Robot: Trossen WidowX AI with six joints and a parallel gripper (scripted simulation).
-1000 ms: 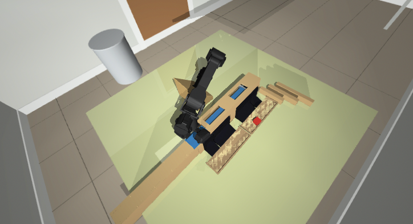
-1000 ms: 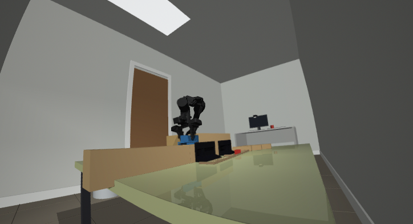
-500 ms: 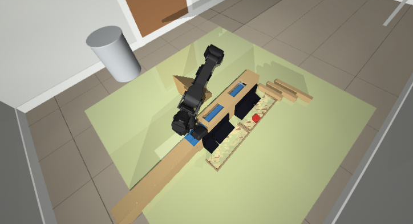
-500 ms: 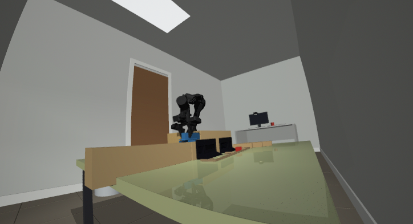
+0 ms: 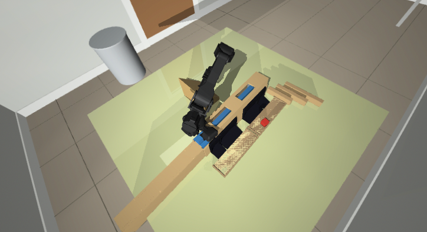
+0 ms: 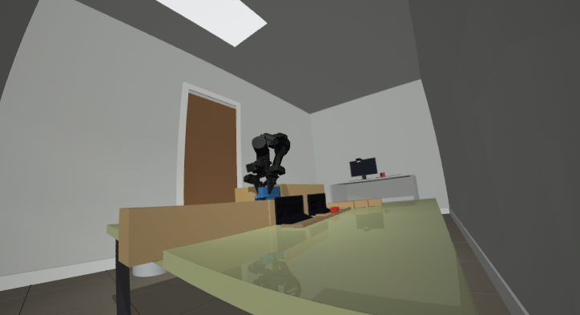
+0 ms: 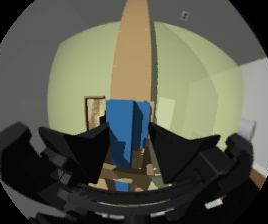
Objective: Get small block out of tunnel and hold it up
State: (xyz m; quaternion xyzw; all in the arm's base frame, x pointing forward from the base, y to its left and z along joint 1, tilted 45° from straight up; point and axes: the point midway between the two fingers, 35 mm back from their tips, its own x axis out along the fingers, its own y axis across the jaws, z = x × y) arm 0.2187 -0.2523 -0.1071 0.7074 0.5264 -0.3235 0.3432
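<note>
Right now my gripper tip is 18 cm short of the red block, 32 cm to the right of it and 10 cm above it. The rest, counted from my gripper tip: covered tunnel (4 cm ahead, 3 cm to the left, 5 cm below); low wooden trough (18 cm ahead, 23 cm to the left, 12 cm below).
</note>
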